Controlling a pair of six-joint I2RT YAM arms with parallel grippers.
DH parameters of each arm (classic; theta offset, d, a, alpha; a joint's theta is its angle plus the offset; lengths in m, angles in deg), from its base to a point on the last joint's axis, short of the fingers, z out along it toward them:
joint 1: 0 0.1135 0.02 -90
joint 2: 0 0 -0.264 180
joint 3: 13.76 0 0.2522 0
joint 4: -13.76 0 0.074 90
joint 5: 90 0 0 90
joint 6: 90 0.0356 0 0
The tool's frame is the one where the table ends.
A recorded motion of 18 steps. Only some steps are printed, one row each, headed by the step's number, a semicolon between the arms.
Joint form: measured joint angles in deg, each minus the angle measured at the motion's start. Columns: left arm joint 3, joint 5, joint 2, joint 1, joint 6, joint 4; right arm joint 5, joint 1, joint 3, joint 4, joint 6, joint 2.
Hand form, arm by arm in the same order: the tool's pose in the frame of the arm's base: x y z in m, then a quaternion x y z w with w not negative. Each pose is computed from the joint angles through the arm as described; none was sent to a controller.
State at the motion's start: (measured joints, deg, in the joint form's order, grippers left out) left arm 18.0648 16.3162 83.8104 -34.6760 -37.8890 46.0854; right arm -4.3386 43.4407 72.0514 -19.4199 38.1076 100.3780
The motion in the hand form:
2: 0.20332 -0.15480 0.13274 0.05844 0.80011 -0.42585 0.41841; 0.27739 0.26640 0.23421 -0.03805 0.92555 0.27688 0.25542
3: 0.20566 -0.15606 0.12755 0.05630 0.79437 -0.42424 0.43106; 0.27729 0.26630 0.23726 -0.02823 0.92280 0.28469 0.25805
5: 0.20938 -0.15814 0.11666 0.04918 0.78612 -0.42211 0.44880; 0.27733 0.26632 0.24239 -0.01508 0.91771 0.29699 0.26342
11: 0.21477 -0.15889 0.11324 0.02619 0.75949 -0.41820 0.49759; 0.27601 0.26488 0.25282 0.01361 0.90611 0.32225 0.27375
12: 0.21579 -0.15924 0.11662 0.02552 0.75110 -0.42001 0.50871; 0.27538 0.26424 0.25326 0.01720 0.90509 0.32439 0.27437
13: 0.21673 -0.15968 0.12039 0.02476 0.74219 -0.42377 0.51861; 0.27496 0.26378 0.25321 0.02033 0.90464 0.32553 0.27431
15: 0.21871 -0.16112 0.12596 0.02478 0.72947 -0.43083 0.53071; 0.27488 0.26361 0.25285 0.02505 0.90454 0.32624 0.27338
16: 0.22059 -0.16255 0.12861 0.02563 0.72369 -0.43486 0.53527; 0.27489 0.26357 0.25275 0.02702 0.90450 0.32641 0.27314
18: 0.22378 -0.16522 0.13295 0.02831 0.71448 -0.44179 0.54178; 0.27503 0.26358 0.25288 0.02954 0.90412 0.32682 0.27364
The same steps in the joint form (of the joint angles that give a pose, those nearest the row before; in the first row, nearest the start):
2: -0.15 -2.64 5.33 -0.72 0.74 7.96; 0.00 0.00 -0.28 1.27 2.38 -0.85
3: -0.33 -3.67 8.35 -0.79 0.98 12.37; 0.00 0.00 -0.33 1.86 3.63 -1.25
5: -0.48 -5.42 14.19 -0.92 0.96 20.13; 0.02 0.00 -0.33 2.86 5.31 -1.84
11: -0.44 -10.03 19.65 -0.98 0.81 30.77; 0.24 0.00 -0.79 5.03 8.96 -3.41
12: -0.28 -10.53 19.50 -0.98 1.05 31.96; 0.31 0.00 -1.07 5.31 9.40 -3.67
13: -0.11 -10.84 19.26 -0.98 1.11 33.09; 0.37 0.00 -1.29 5.49 9.77 -3.82
15: 0.42 -10.99 18.97 -1.01 1.12 34.45; 0.48 0.00 -1.40 5.57 10.32 -3.85
16: 0.96 -10.88 18.97 -1.01 1.09 34.86; 0.55 0.00 -1.42 5.60 10.54 -3.85
18: 1.95 -10.56 18.99 -1.03 1.09 35.41; 0.68 0.00 -1.42 5.68 10.80 -3.85

